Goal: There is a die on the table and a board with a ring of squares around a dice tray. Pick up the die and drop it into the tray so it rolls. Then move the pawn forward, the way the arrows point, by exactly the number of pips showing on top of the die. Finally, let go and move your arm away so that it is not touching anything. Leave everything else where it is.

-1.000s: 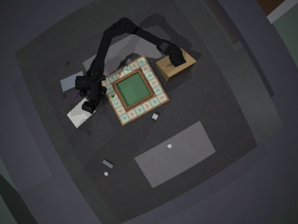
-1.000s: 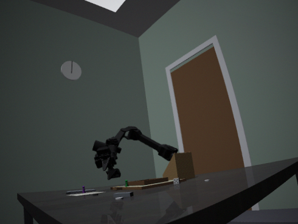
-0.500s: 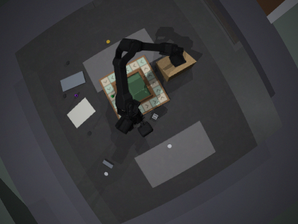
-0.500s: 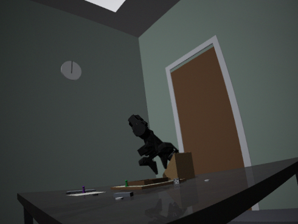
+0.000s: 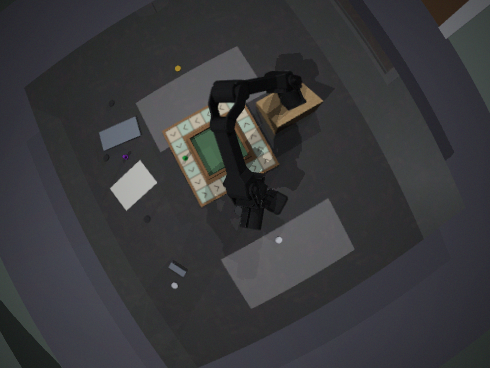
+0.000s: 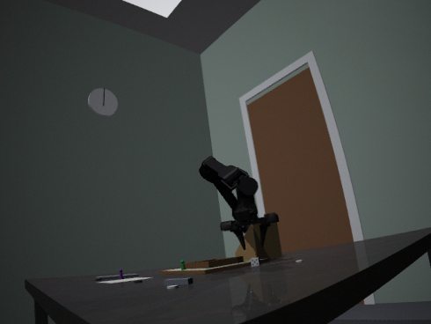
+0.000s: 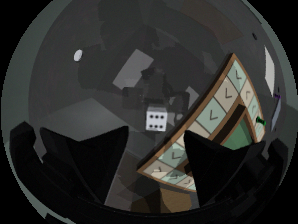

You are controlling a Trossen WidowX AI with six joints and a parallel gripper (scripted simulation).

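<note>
The white die lies 40 mm below my gripper tip. From my gripper tip the other things lie so: green dice tray 180 mm to the right, 50 mm below, 40 mm ahead; small grey block 350 mm ahead, 120 mm to the left, 50 mm below; green pawn 200 mm to the right, 150 mm ahead, 30 mm below.
</note>
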